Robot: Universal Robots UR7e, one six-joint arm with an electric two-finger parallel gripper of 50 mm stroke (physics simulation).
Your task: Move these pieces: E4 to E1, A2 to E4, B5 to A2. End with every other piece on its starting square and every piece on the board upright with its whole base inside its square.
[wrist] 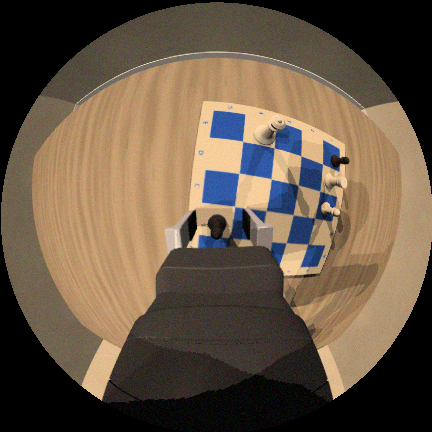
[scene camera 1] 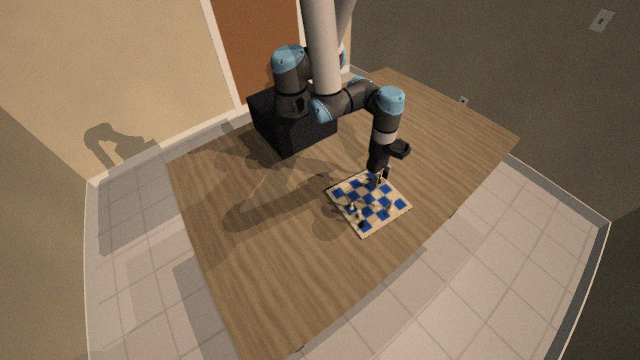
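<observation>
The board (scene camera 1: 361,236) (wrist: 198,167) lies on the table. A black piece (wrist: 216,225) stands upright on B5, between the fingers. My gripper (scene camera 1: 381,177) (wrist: 219,218) is open, low over that square, with a finger on each side of the piece. A tall white piece (scene camera 1: 390,206) (wrist: 265,134) stands on E4. A small black piece (scene camera 1: 362,223) (wrist: 338,160) stands on E1. A2 (wrist: 294,256) bears no piece. In the scene view the fingers largely hide the B5 piece.
A white piece (scene camera 1: 358,215) (wrist: 334,181) stands on D1, and a white pawn (scene camera 1: 352,205) (wrist: 329,209) on C1, both along the board's 1 edge. The black robot base (scene camera 1: 295,132) stands at the back of the wooden table (scene camera 1: 280,260).
</observation>
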